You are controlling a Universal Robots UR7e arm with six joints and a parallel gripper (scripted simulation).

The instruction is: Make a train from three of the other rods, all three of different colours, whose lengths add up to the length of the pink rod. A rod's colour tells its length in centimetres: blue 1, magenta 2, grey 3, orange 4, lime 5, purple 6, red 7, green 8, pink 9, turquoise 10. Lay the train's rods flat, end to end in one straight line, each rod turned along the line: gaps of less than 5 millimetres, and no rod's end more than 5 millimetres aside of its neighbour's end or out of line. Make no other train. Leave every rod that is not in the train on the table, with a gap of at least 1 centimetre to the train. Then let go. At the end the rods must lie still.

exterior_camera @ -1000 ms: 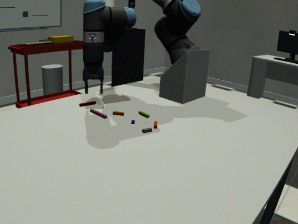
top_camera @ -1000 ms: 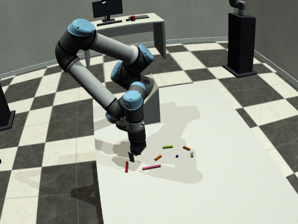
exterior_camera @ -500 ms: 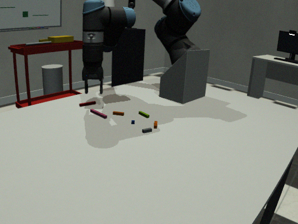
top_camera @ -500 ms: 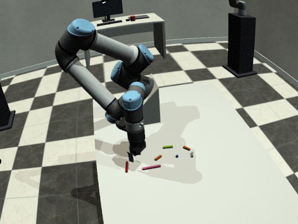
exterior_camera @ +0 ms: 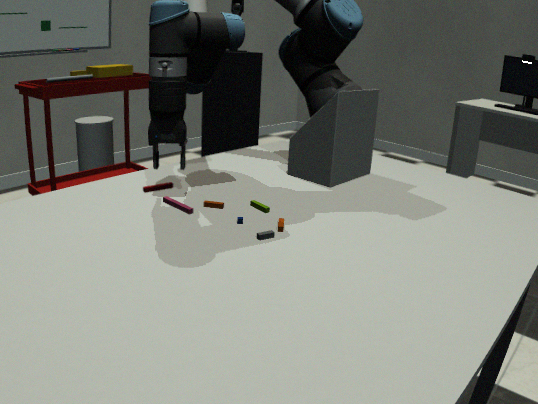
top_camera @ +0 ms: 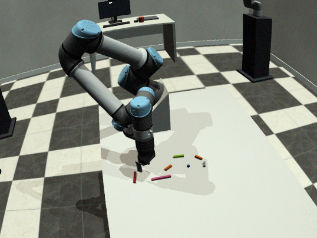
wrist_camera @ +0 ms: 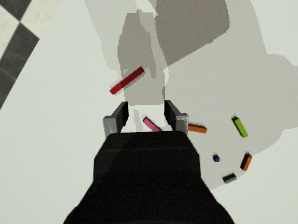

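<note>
Now: hand 21 cm to the right of the blue rod, 7 cm above it and 2 cm short of it. From my hand the other things lie so: red rod (7 cm below, 5 cm to the right, 1 cm behind); then pink rod (7 cm below, 6 cm to the left, 4 cm ahead); then lime rod (19 cm to the left, 7 cm below, 7 cm behind).
</note>
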